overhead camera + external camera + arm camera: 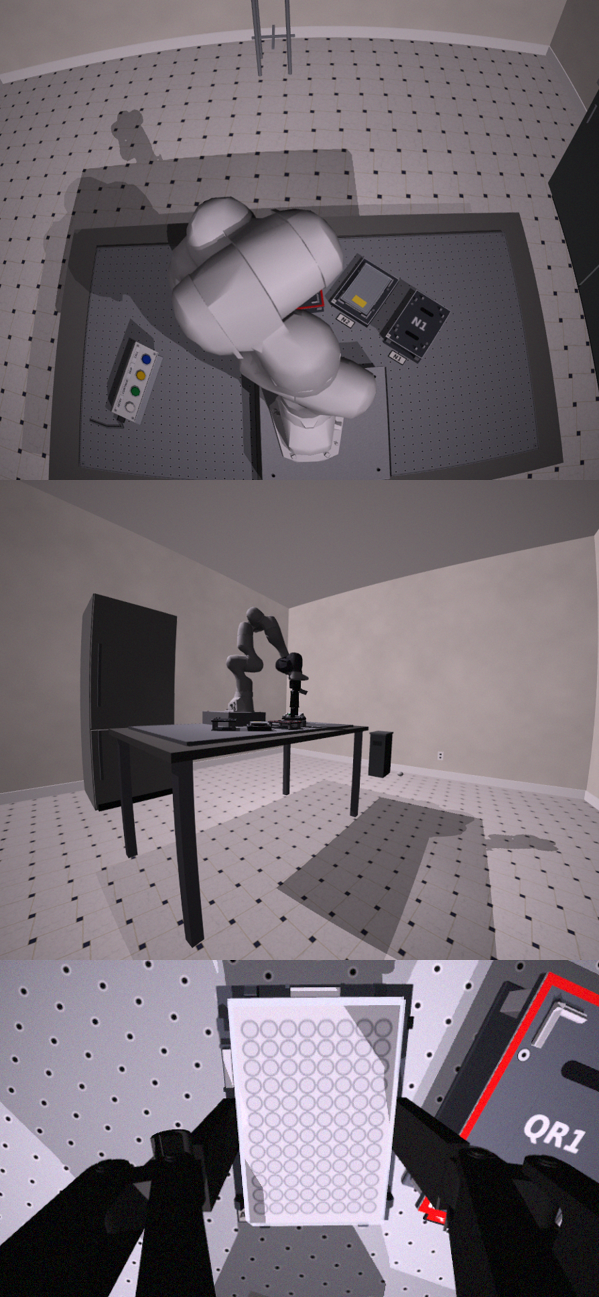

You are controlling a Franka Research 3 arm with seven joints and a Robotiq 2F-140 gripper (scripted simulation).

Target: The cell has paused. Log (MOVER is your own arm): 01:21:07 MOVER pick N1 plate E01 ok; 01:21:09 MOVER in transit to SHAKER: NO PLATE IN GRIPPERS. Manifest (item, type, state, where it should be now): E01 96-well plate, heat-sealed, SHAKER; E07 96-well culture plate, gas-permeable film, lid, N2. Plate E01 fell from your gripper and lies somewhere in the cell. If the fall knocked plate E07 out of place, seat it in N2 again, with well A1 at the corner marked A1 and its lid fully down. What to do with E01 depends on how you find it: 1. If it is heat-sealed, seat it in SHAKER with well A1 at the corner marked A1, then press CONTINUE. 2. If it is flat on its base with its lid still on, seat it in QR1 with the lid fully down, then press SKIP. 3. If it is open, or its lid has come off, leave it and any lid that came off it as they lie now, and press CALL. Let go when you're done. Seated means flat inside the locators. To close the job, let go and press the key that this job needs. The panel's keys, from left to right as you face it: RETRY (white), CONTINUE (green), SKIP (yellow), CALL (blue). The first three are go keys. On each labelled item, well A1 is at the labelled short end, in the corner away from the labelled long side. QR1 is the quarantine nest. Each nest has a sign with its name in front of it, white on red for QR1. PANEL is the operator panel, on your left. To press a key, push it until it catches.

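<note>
My gripper is now 2 cm above the plate E01. Also, from my hand: A1 corner mark: 25 cm to the right, 6 cm below, 1 cm behind; then blue key: 26 cm to the left, 18 cm behind, 2 cm below; then lidded culture plate: 34 cm to the right, 5 cm below, 1 cm ahead.
</note>
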